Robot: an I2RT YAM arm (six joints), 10 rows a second.
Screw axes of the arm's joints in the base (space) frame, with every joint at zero. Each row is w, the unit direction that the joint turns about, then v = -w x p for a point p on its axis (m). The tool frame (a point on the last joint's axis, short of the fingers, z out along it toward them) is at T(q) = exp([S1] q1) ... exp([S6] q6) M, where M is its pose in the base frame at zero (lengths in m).
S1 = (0, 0, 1, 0, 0, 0)
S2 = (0, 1, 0, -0.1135, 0, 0.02)
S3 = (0, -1, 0, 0.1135, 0, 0.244)
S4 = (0, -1, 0, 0.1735, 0, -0.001)
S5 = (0, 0, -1, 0, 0.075, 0)
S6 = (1, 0, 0, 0, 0.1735, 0)
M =
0 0 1 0.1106
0 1 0 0
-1 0 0 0.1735
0 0 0 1
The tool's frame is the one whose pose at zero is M.
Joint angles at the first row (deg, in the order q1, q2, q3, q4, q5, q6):
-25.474, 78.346, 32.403, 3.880, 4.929, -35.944
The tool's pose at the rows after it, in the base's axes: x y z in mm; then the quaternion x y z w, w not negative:
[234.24, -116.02, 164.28, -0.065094, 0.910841, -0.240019, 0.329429]
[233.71, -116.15, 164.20, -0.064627, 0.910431, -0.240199, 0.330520]
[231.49, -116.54, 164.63, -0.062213, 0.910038, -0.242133, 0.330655]
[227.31, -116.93, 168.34, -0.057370, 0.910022, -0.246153, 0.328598]
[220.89, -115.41, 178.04, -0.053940, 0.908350, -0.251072, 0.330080]
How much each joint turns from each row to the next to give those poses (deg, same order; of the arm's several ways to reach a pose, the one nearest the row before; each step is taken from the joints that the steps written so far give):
-0.241, -0.001, -0.023, 0.022, -0.262, -0.022
-0.088, -0.107, -0.151, 0.174, -0.088, 0.000
-0.282, -0.547, -0.350, -0.044, 0.067, -0.020
-0.439, -1.510, -0.132, -1.311, 0.370, -0.002
-0.306, -3.189, 0.155, -2.842, 0.284, -0.044

